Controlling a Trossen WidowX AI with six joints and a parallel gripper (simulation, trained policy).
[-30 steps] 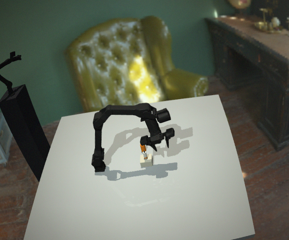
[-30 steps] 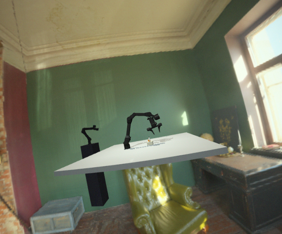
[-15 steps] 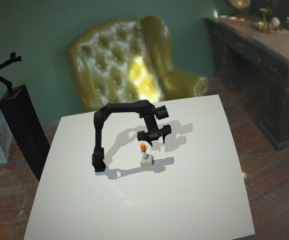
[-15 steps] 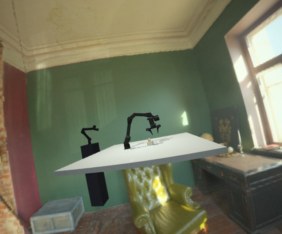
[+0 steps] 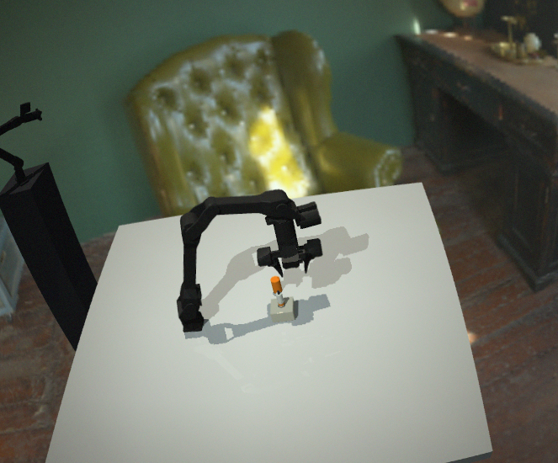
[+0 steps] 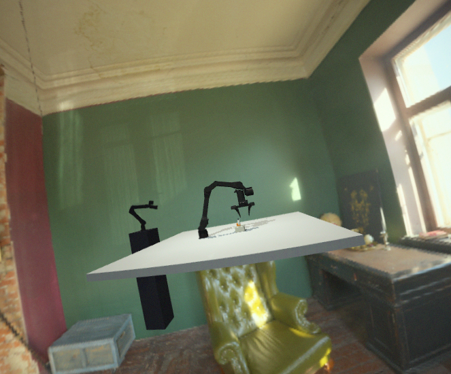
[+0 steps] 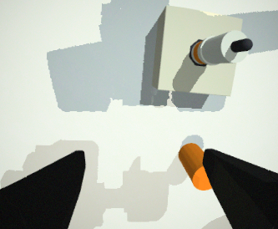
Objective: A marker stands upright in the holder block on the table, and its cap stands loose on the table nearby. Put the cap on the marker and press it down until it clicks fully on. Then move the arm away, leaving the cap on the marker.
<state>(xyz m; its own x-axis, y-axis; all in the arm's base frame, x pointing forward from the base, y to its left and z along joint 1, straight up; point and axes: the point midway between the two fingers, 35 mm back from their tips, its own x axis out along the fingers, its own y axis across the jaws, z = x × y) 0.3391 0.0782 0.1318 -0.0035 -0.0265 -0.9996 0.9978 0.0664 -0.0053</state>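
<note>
Now: gripper tip 7 cm past the orange cap, 5 cm to the right of it and 7 cm above it. The rest, counted from my gripper tip: pale holder block 5 cm behind, 6 cm to the right, 8 cm below.
</note>
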